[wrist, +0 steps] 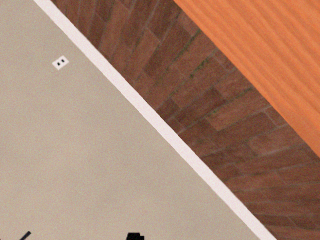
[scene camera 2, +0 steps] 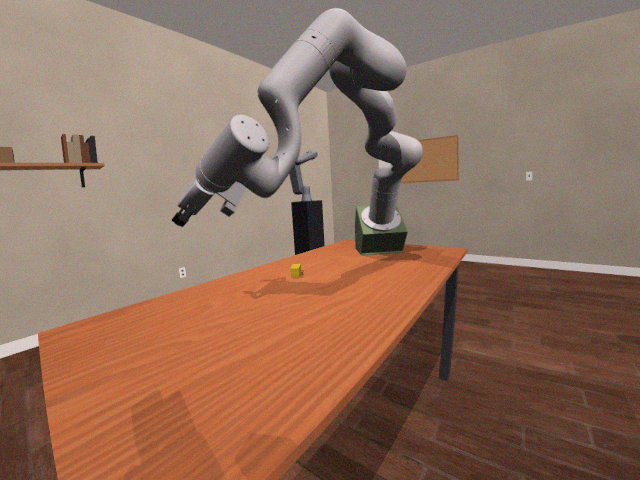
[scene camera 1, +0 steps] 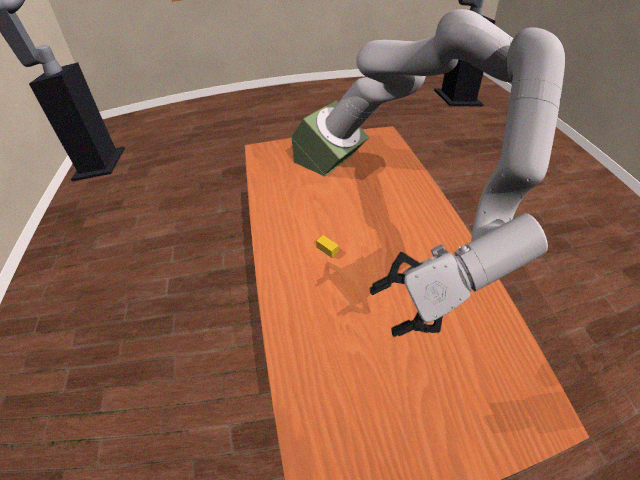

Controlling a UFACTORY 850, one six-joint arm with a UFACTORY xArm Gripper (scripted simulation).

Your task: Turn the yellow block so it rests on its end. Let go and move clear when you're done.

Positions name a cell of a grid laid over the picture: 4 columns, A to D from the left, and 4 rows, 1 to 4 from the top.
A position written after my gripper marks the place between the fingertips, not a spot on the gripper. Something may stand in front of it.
Observation:
I see my gripper (scene camera 1: C3).
My gripper also shows in scene camera 2 (scene camera 2: B2).

